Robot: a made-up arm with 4 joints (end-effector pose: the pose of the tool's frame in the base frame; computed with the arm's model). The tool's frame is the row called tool.
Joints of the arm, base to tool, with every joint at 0 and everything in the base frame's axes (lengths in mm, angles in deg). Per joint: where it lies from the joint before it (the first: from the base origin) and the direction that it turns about. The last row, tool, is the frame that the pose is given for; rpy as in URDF.
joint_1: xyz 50 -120 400 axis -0.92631 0.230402 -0.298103
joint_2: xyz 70 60 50 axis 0.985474 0.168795 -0.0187
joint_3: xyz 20 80 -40 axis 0 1 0
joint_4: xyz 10 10 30 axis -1 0 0
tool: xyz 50 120 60 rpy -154.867 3.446 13.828
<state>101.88 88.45 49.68 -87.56</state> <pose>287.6 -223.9 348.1 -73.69 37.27 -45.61</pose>
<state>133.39 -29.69 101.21 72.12</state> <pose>-32.8 -305.7 331.6 95.88 -43.38 179.73</pose>
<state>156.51 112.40 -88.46 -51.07</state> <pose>144.5 -35.8 272.8 121.13 -40.19 73.04</pose>
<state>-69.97 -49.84 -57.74 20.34</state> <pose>36.4 67.0 590.3 -155.92 -80.66 -6.02</pose>
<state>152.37 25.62 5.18 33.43</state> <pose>159.2 -387.0 230.0 65.17 -24.03 -59.92</pose>
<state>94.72 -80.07 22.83 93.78</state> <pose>118.2 -290.8 459.9 -57.61 -31.58 -26.15</pose>
